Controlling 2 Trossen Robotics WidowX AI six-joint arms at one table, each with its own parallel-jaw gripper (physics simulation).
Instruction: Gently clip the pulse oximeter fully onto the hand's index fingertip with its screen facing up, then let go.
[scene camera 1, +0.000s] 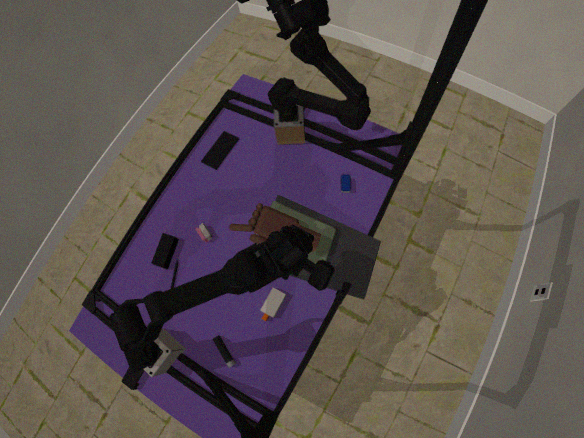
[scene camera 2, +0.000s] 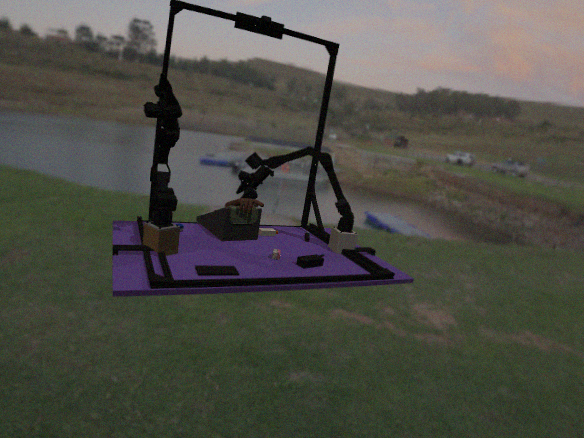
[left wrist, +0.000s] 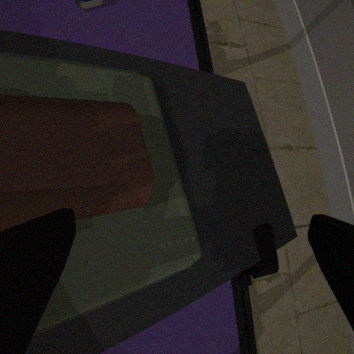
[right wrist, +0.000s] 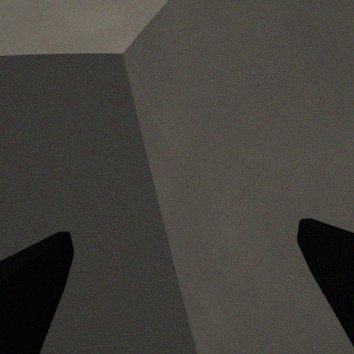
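A brown hand lies on a green pad on a dark wedge, its index finger stretched out to the left in scene camera 1. A small blue block with a pale underside, seemingly the pulse oximeter, lies on the purple table top beyond the wedge; part of it shows in the left wrist view. Its screen cannot be made out. My left gripper is open and empty above the wrist end of the hand and the pad. My right gripper is open and empty, raised high and facing the walls.
The wedge is near the table's edge. Around it lie a pink-and-white item, a white box with an orange end, a dark cylinder, a black case and a flat black slab.
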